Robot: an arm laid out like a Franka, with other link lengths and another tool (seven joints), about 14 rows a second.
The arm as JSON. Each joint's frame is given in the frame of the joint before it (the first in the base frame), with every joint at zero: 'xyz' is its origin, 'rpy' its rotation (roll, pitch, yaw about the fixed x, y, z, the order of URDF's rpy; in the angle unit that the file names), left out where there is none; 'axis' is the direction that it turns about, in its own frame. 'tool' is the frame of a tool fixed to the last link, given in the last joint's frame.
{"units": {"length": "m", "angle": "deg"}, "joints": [
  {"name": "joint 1", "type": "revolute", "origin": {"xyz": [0.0, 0.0, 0.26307]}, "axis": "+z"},
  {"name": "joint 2", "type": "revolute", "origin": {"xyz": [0.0, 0.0, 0.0], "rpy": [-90.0, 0.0, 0.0]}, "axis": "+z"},
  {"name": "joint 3", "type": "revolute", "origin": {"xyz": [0.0, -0.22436, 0.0], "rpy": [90.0, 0.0, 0.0]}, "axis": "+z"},
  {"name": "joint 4", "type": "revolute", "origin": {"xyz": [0.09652, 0.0, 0.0], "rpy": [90.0, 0.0, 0.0]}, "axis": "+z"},
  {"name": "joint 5", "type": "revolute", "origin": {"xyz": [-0.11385, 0.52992, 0.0], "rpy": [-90.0, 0.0, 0.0]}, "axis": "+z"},
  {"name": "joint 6", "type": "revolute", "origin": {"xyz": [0.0, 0.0, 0.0], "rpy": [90.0, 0.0, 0.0]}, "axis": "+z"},
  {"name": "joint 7", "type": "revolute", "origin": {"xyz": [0.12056, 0.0, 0.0], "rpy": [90.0, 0.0, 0.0]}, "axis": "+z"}
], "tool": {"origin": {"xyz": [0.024, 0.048, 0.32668], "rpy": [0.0, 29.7, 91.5]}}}
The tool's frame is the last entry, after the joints.
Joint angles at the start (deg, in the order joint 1, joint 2, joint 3, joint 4, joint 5, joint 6, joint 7): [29.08, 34.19, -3.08, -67.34, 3.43, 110.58, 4.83]
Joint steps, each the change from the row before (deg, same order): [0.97, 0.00, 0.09, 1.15, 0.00, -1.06, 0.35]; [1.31, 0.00, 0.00, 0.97, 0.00, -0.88, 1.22]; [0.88, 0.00, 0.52, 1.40, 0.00, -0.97, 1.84]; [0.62, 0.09, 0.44, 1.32, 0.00, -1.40, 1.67]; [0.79, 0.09, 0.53, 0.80, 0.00, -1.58, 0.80]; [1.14, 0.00, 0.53, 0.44, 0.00, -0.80, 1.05]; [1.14, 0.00, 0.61, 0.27, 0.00, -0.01, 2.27]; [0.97, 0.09, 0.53, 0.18, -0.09, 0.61, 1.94]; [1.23, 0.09, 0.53, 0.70, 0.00, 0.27, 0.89]
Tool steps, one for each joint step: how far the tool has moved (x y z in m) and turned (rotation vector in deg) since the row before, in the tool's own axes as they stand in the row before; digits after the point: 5 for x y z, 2 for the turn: [-0.01063, 0.00002, -0.01798, 0.39, -0.24, -0.63]; [-0.01463, 0.00166, -0.01825, 0.08, -0.23, -0.10]; [-0.01327, 0.00071, -0.02262, -0.01, -0.58, 0.59]; [-0.00954, 0.00394, -0.01681, -0.59, -0.38, 0.44]; [-0.01533, 0.00888, -0.01235, -0.68, -0.30, -0.86]; [-0.02079, 0.00804, -0.01395, -0.23, -0.42, -0.70]; [-0.02190, 0.00641, -0.01418, -0.32, -0.61, 0.60]; [-0.01914, 0.00347, -0.01165, 0.13, -0.58, 0.73]; [-0.02152, 0.00380, -0.01868, 0.85, -0.79, -0.36]
